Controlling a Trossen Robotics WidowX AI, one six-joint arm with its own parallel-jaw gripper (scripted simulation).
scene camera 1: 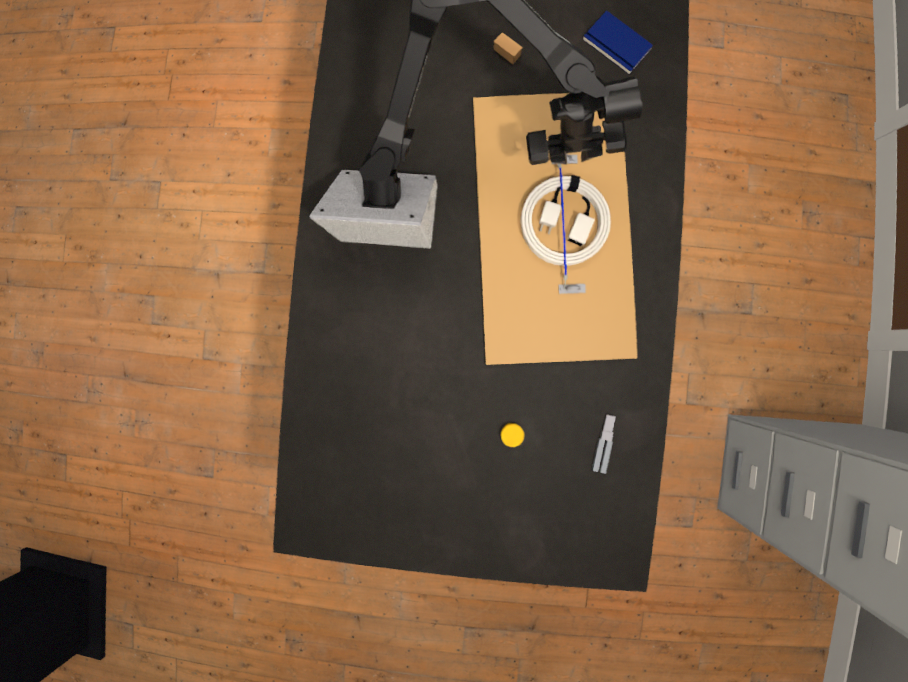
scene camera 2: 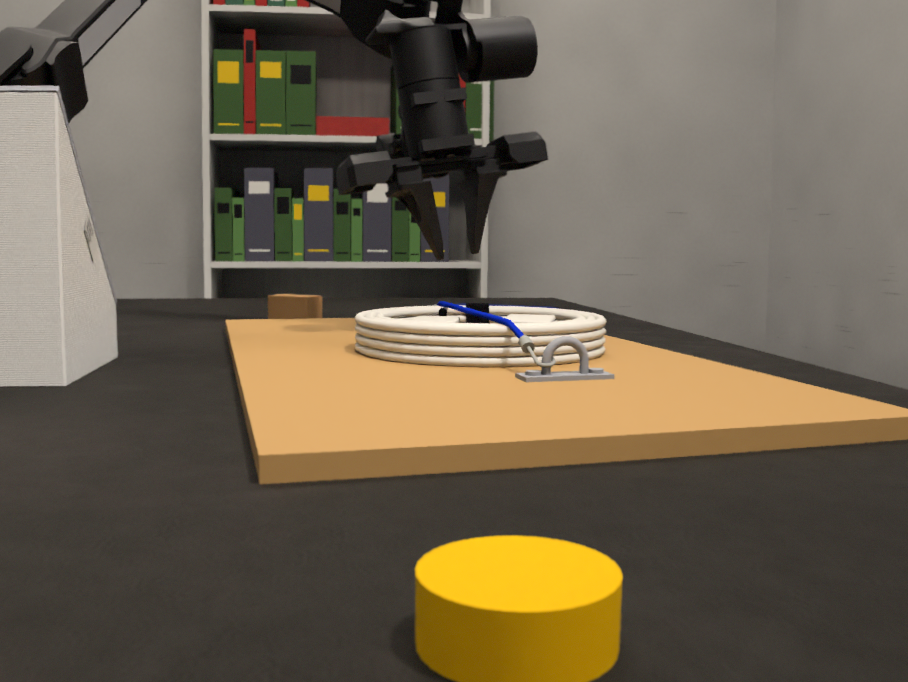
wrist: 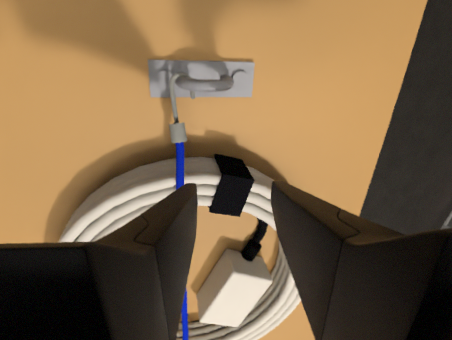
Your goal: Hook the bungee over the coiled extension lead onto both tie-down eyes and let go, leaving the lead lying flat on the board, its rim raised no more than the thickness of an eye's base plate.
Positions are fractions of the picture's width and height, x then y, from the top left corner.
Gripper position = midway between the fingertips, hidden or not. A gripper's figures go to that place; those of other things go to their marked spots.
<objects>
My gripper (scene camera 2: 0.50, 0.38): 0.81 m from the lens. A yellow puck (scene camera 2: 0.56, 0.88) is 0.20 m from the lens. A tan block (scene camera 2: 0.31, 0.45) is 1.09 m from the lens. The marked spots on the yellow puck and the tan block are 0.91 m apart.
</objects>
